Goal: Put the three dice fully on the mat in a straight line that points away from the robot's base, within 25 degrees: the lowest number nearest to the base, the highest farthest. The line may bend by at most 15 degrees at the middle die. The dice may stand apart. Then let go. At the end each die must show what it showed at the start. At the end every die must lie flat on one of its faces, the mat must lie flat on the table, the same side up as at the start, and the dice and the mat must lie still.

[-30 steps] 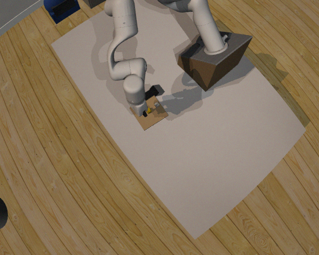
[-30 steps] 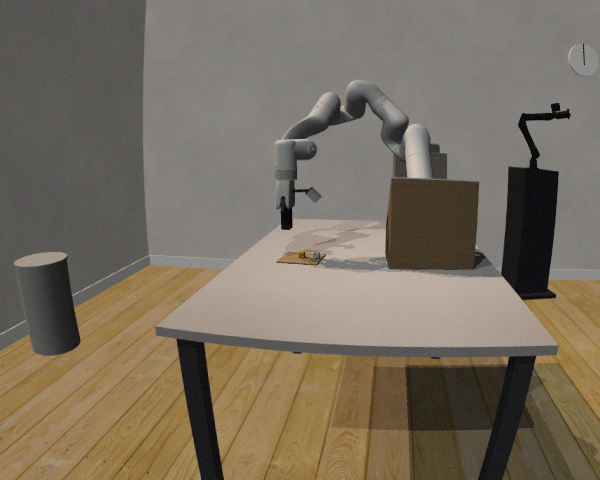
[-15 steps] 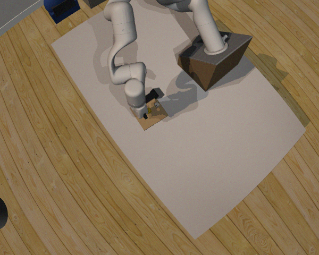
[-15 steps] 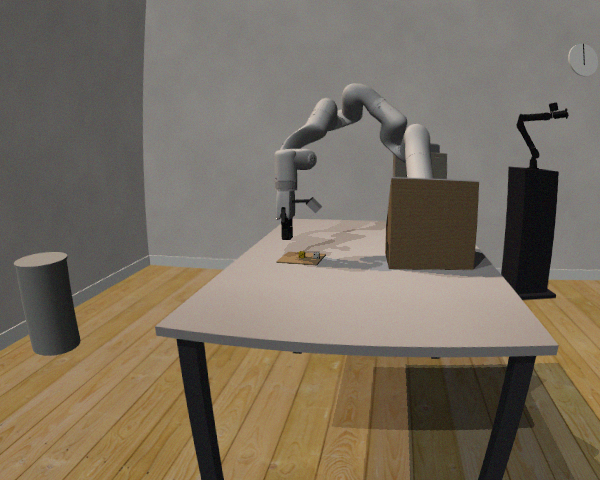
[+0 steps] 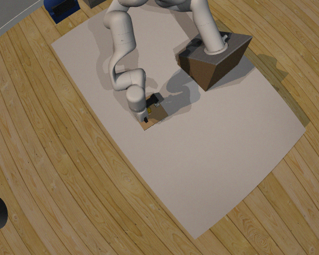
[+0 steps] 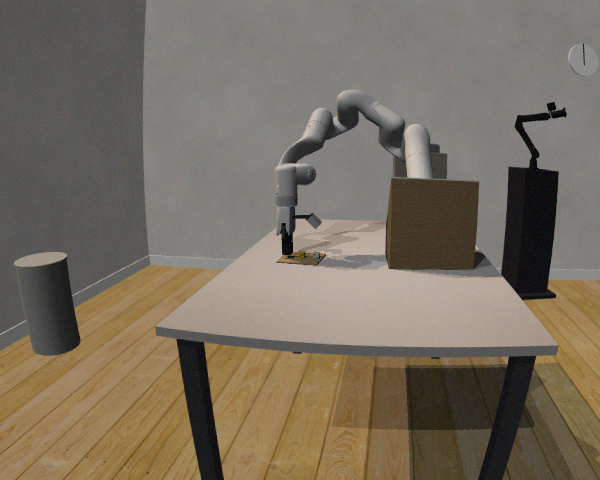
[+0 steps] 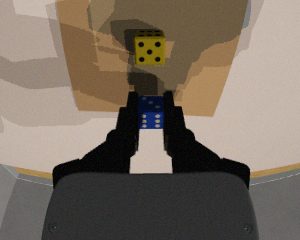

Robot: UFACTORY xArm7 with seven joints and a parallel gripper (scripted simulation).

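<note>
Now: hand 50 mm past the yellow die, 20 mm above it and 10 mm to the right of it. Round my hand: blue die 10 mm below; then brown mat 50 mm behind, 30 mm below, 10 mm to the left; then white die 100 mm behind, 20 mm to the left, 20 mm below.
</note>
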